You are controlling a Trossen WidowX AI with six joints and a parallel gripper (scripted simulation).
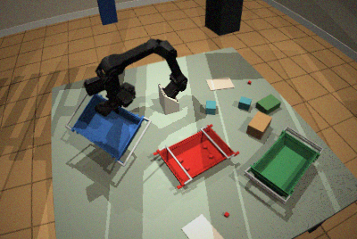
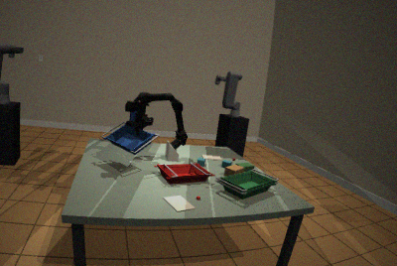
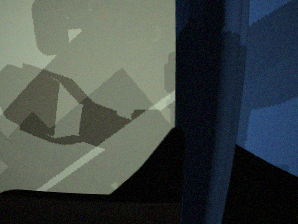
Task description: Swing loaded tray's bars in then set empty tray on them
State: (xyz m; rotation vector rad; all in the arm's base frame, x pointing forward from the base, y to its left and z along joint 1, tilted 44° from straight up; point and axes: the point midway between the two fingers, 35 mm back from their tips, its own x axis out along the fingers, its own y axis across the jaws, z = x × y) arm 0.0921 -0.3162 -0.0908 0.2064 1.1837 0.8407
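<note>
Now: the blue tray 7 cm to the right of my gripper tip and 4 cm ahead of it. Also, from my gripper tip: green block 77 cm to the left, 18 cm below, 16 cm ahead; orange block 61 cm to the left, 25 cm ahead, 17 cm below.
</note>
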